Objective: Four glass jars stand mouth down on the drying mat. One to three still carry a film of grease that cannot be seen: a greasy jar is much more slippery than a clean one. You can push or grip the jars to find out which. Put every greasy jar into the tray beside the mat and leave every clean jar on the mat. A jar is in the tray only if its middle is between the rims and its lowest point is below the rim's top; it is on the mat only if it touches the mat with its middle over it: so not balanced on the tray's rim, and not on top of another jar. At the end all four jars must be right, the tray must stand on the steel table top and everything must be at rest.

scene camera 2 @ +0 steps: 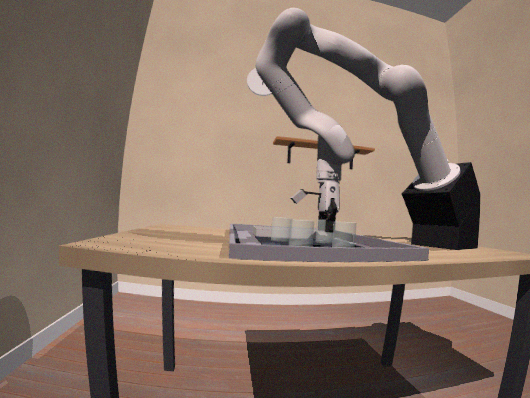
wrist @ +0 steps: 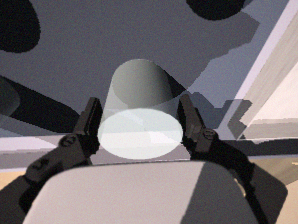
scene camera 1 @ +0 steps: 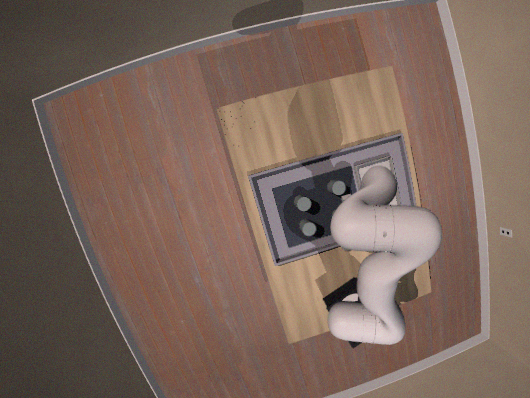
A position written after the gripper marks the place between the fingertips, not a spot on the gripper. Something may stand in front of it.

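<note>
A drying mat (scene camera 1: 323, 202) is visible in the scene, and the wrist view shows the mat (wrist: 61, 61) too. There is also a glass jar (wrist: 140, 120). As for the robot's gripper (scene camera 2: 325, 231), the wrist view likewise includes the gripper (wrist: 140, 107).
</note>
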